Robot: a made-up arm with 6 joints.
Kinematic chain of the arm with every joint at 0, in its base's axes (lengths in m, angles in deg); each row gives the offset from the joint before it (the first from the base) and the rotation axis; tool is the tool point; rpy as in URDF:
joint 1: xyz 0 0 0.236 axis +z
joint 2: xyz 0 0 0 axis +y
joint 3: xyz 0.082 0 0.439 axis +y
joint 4: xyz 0.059 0 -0.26 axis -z
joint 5: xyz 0 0 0 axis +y
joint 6: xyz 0.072 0 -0.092 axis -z
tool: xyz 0 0 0 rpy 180 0 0
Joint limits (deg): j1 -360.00..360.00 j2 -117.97..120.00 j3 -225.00..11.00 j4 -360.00..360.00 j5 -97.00..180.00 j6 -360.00..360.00
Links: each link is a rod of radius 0.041 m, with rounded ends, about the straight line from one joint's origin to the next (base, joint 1, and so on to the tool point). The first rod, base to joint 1, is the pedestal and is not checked.
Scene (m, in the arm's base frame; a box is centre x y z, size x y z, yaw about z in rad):
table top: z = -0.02
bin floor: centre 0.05 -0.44 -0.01 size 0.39 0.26 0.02 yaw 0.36
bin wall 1: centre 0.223 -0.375 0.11 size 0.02 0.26 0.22 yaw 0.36
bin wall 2: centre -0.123 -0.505 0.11 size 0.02 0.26 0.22 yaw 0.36
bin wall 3: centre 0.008 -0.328 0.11 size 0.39 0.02 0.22 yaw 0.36
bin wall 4: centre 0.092 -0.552 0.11 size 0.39 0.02 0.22 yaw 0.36
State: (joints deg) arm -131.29 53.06 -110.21 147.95 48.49 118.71
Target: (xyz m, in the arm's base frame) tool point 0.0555 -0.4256 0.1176
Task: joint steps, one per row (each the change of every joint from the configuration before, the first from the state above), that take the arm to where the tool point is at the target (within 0.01 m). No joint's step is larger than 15 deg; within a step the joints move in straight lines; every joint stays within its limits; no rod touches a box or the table.
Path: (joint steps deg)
1: 9.81 -7.97 12.89 0.08 -2.54 0.00
2: 9.81 -7.97 12.90 0.08 -2.53 0.00
3: 9.80 -7.97 12.89 0.08 -2.54 0.00
4: 9.81 -7.97 12.90 0.08 -2.54 0.00
5: 9.81 -7.97 12.89 0.09 -2.53 0.00
6: -0.06 10.34 0.15 -0.01 0.42 0.00
7: -0.06 10.35 0.16 -0.01 0.43 0.00
8: -0.06 10.34 0.15 -0.01 0.43 0.00

